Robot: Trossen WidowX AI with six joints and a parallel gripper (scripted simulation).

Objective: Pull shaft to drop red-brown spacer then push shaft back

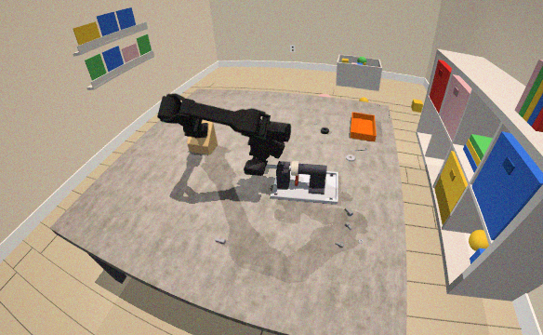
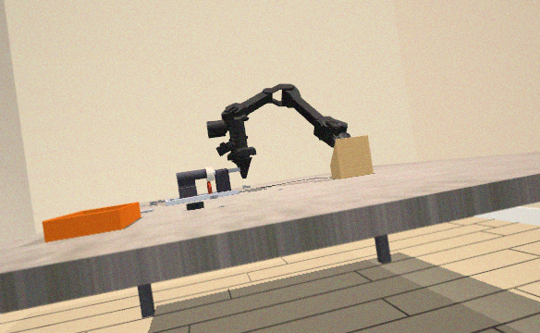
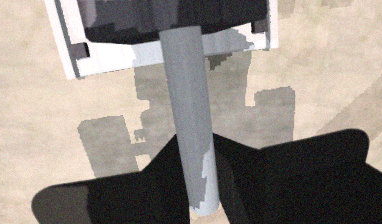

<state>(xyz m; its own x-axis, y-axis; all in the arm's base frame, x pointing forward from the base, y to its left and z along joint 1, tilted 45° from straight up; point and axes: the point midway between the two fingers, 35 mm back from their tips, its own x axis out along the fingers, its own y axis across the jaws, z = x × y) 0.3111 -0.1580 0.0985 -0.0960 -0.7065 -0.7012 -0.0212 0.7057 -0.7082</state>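
My gripper tip is 7 cm short of the shaft and 3 cm below it. Also, from my gripper tip: black disc (21 cm ahead, 38 cm to the left, 4 cm below); then red-brown spacer (13 cm ahead, 2 cm below); then orange tray (40 cm ahead, 44 cm to the left, 4 cm below).
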